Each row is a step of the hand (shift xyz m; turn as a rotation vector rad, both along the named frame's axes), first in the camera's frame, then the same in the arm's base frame.
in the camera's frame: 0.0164 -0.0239 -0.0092 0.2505 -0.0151 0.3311
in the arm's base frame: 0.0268 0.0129 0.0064 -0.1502 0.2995 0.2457
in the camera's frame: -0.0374 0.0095 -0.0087 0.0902 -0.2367 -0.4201
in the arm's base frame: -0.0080 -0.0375 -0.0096 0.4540 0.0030 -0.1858
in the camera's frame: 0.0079 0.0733 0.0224 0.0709 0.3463 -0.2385
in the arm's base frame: -0.0694 0.0167 -0.0291 -0.1129 0.0557 -0.4074
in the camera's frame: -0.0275 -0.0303 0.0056 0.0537 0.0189 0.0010
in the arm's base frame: 0.0158 -0.0283 0.0256 -0.0068 0.0544 -0.0155
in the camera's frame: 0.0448 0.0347 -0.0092 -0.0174 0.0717 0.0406
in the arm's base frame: -0.0143 0.0451 -0.0325 -0.0832 -0.0053 -0.0118
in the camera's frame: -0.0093 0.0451 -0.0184 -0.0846 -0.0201 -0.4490
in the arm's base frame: -0.0253 -0.0089 -0.0417 0.2755 -0.1581 -0.3290
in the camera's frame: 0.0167 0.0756 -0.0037 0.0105 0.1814 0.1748
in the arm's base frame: -0.0539 0.0213 -0.0515 -0.2458 0.0520 0.0215
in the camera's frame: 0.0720 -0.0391 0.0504 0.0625 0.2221 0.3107
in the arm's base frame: 0.0111 0.0763 0.0576 -0.3519 0.1283 0.0973
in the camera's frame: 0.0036 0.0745 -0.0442 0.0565 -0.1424 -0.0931
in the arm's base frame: -0.0305 0.0017 -0.0812 0.1763 0.0301 0.0120
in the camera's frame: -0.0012 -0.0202 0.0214 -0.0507 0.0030 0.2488
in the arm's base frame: 0.0025 0.0009 0.0293 -0.1618 -0.0090 0.1955
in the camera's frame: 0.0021 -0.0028 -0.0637 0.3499 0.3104 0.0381
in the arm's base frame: 0.0413 -0.0085 -0.0479 -0.2092 0.3729 -0.1934
